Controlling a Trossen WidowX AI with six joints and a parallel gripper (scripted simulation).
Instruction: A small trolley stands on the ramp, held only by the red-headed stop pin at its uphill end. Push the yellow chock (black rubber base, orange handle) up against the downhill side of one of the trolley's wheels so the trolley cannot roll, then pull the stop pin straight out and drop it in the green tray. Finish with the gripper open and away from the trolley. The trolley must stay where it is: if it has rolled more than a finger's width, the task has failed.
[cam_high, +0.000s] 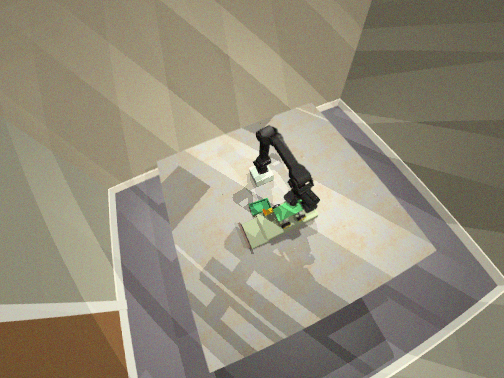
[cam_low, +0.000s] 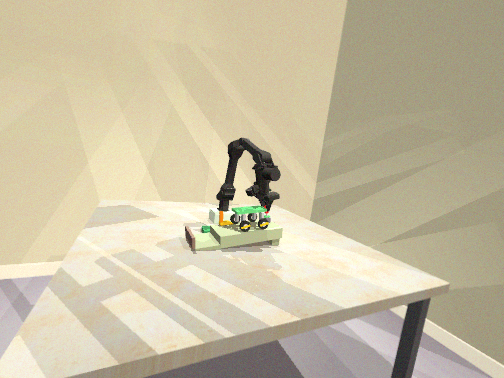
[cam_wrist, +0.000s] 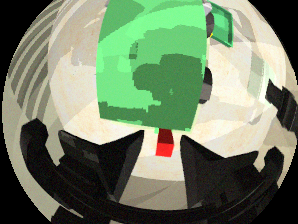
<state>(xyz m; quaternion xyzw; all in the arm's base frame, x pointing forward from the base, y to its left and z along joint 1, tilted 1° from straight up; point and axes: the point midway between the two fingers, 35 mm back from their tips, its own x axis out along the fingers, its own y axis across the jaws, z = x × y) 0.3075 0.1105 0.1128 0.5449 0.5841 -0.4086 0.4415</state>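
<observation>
Now: gripper tip 1 cm to the right of the red-headed stop pin and 2 cm above it. Round my gripper tip: pale green ramp 2 cm ahead, 10 cm to the right, 10 cm below; yellow chock 3 cm behind, 19 cm to the right, 6 cm below; trolley 2 cm ahead, 9 cm to the right, 3 cm below.
</observation>
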